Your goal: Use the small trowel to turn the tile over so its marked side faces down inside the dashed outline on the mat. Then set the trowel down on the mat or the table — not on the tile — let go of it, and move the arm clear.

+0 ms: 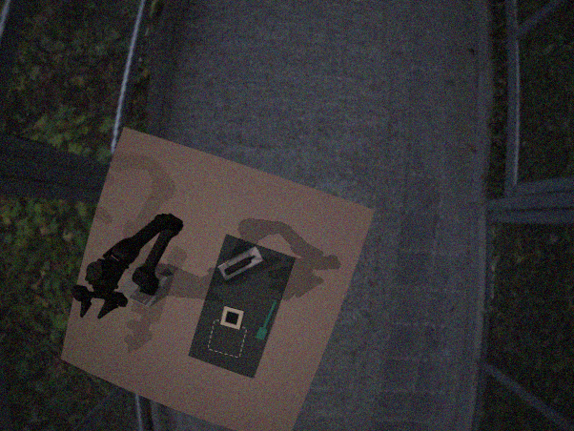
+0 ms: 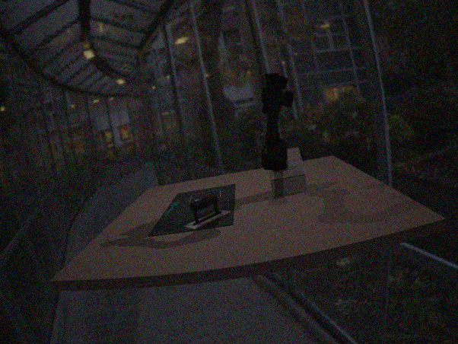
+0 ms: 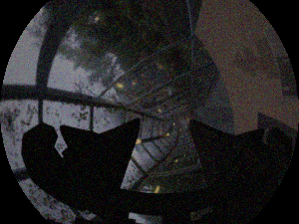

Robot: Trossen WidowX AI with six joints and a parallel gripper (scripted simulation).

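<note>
The dark mat lies 450 mm ahead of my gripper tip, 30 mm to the left of it and 470 mm below it. Round my gripper tip: green trowel: 590 mm ahead, 450 mm below; tile: 430 mm ahead, 20 mm to the right, 450 mm below.
</note>
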